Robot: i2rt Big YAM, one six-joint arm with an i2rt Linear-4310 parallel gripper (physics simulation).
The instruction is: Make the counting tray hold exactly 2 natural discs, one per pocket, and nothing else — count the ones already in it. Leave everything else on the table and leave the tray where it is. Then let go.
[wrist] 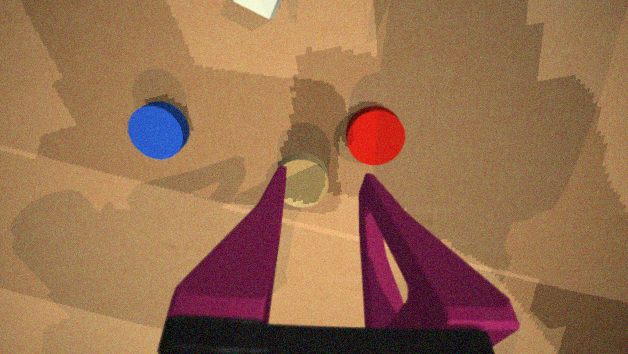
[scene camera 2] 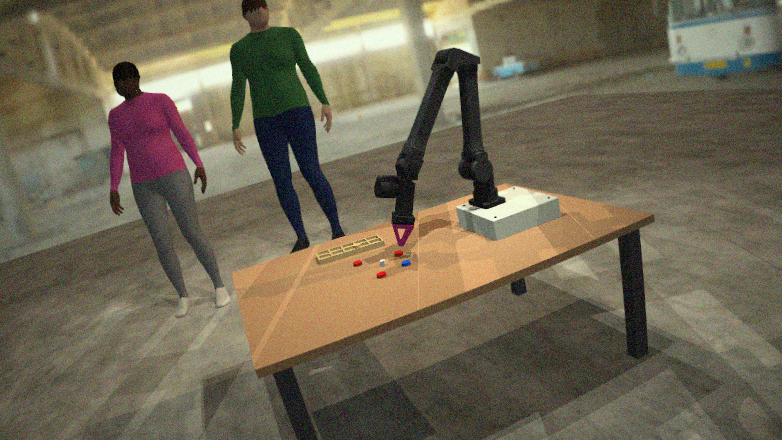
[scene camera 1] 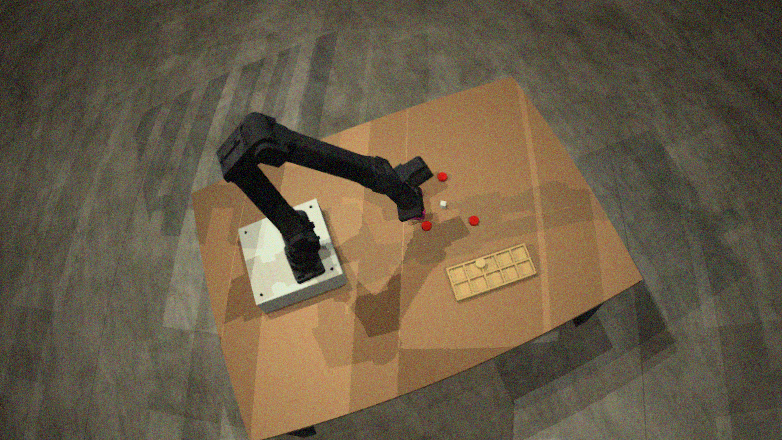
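Observation:
The counting tray lies on the table, with one natural disc in a pocket of its upper row in the first scene view. Another natural disc lies flat on the table; the arm hides it in the first scene view. My gripper is partly open and empty, pointing down above the table near that disc. In the wrist view the left fingertip overlaps the disc's left edge, and the disc appears left of the middle of the gap.
A red disc lies close beside the loose natural disc. A blue disc, a white cube and two more red discs are nearby.

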